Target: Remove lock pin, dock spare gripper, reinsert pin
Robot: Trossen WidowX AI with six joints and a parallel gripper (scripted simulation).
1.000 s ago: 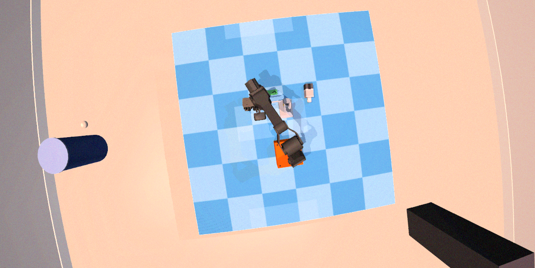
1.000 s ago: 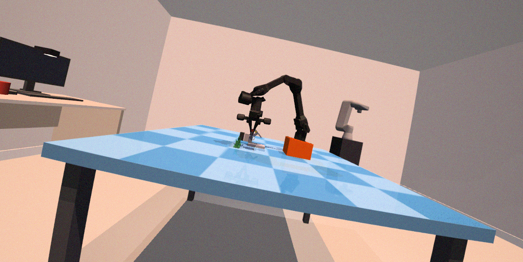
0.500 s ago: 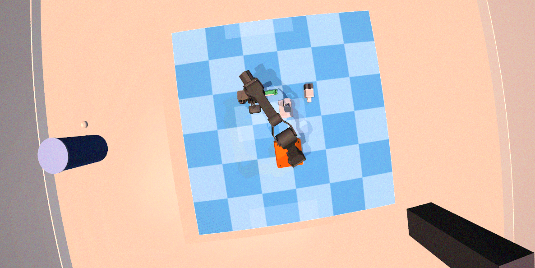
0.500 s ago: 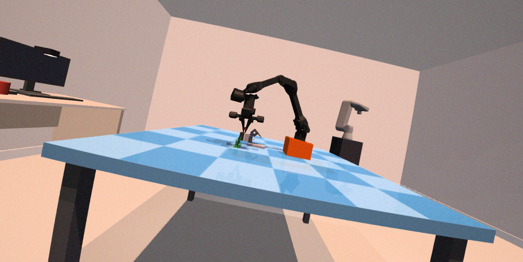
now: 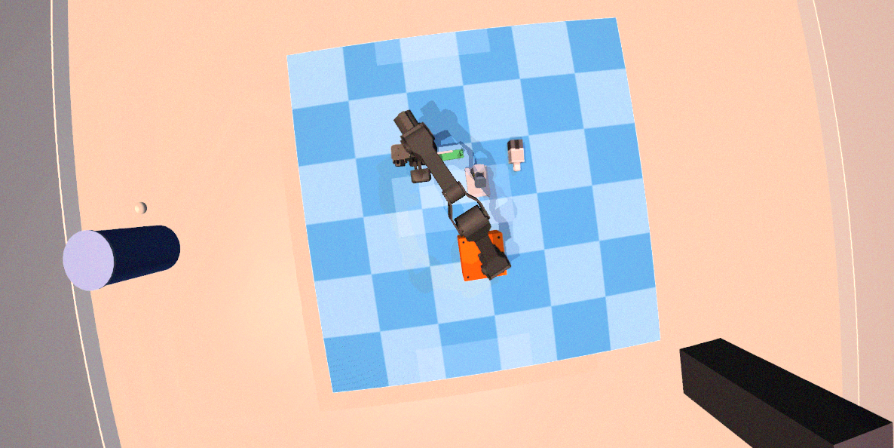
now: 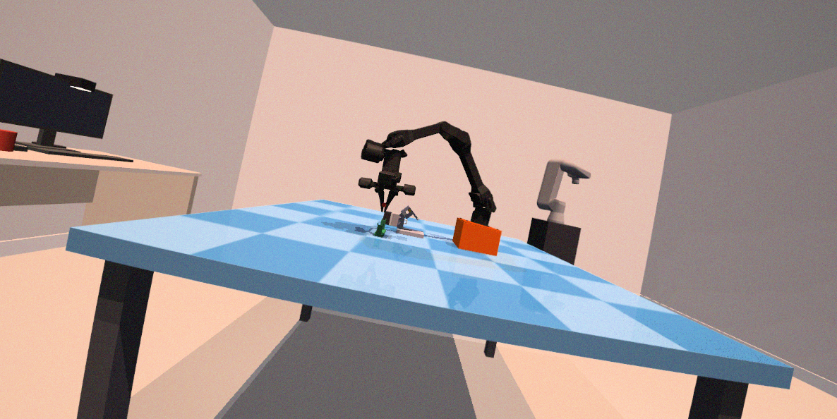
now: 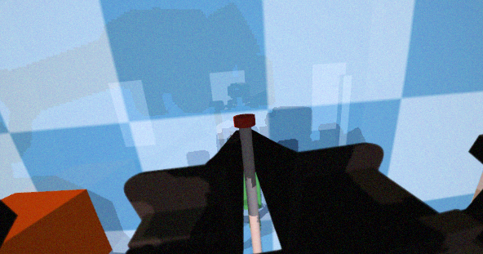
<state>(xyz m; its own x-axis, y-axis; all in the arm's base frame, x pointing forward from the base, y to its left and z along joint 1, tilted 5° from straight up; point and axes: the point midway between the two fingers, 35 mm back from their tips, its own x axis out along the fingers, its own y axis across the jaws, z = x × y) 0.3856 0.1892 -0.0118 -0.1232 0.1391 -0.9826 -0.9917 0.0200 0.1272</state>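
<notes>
The green cradle is 100 mm to the right of my gripper tip and 60 mm below it. From my gripper tip the other things lie so: spare gripper (360 mm to the right, 60 mm below, 40 mm behind).
</notes>
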